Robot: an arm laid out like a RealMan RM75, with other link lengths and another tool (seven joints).
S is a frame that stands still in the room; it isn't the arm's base.
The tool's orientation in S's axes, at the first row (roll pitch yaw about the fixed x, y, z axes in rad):
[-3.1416, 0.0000, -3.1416]
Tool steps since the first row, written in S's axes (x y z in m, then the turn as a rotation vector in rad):
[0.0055, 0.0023, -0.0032, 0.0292, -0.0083, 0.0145]
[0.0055, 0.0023, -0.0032, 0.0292, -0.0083, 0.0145]
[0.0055, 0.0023, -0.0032, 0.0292, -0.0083, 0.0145]
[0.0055, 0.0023, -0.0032, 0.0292, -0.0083, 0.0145]
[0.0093, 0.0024, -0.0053, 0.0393, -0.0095, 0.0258]
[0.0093, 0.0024, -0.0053, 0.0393, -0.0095, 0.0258]
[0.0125, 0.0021, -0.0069, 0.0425, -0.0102, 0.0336]
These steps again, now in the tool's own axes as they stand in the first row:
[-0.0055, 0.0023, 0.0032, -0.0292, -0.0083, -0.0145]
[-0.0055, 0.0023, 0.0032, -0.0292, -0.0083, -0.0145]
[-0.0055, 0.0023, 0.0032, -0.0292, -0.0083, -0.0145]
[-0.0055, 0.0023, 0.0032, -0.0292, -0.0083, -0.0145]
[-0.0093, 0.0024, 0.0053, -0.0393, -0.0095, -0.0258]
[-0.0093, 0.0024, 0.0053, -0.0393, -0.0095, -0.0258]
[-0.0125, 0.0021, 0.0069, -0.0425, -0.0102, -0.0336]

